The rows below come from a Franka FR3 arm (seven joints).
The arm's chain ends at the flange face. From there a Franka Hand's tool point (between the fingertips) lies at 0.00 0.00 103.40 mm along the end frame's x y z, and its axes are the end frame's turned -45 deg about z.
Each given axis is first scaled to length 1.
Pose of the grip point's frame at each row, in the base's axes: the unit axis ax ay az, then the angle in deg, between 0 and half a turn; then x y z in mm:
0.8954 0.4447 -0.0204 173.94 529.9 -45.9 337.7
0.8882 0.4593 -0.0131 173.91 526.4 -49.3 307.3
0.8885 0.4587 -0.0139 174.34 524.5 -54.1 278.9
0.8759 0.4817 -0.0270 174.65 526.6 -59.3 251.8
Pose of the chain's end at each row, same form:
0.9977 0.0682 0.0014 173.51 528.8 -34.3 440.4
0.9964 0.0844 0.0083 173.80 523.8 -38.3 410.1
0.9965 0.0838 0.0061 174.16 522.4 -43.7 381.8
0.9939 0.1099 -0.0071 173.87 526.8 -48.2 354.6

